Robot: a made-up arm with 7 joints.
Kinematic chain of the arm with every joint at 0, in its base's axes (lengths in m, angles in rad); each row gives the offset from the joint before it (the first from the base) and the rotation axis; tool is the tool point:
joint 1: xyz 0 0 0.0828 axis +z
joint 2: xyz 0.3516 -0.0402 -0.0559 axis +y
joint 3: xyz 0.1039 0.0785 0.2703 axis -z
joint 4: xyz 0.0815 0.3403 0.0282 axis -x
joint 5: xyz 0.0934 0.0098 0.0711 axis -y
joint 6: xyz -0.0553 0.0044 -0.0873 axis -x
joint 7: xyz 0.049 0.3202 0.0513 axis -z
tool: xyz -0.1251 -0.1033 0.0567
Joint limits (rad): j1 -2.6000..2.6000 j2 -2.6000..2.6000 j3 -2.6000..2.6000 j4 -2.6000..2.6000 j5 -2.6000..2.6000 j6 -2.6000..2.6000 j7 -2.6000..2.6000
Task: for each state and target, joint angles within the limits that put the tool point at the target. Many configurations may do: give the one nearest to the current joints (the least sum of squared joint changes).
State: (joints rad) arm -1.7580 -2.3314 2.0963 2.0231 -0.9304 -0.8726 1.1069
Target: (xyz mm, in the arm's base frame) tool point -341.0 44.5 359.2
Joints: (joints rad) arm -1.7457 -2.5728 1.9446 2.2060 -0.8023 -0.6575 1.0039
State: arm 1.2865 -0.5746 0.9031 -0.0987 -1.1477 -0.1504 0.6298
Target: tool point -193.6 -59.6 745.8
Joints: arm 1.3389 -1.2634 0.8786 -0.5112 -1.0351 -0.3092 0.4481
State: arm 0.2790 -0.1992 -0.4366 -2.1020 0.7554 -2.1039 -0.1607
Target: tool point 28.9 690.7 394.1
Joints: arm 0.6358 -0.7586 0.1110 -2.5101 0.8994 -2.4303 -0.2818
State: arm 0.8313 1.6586 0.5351 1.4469 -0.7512 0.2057 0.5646
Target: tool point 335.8 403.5 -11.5
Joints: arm 0.0243 1.6026 0.0522 1.5822 -0.6820 0.7421 0.5221
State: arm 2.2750 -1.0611 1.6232 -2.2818 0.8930 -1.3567 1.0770
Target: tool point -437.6 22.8 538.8
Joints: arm 2.5635 -1.0410 1.5105 -2.3555 1.2074 -1.4828 1.0524
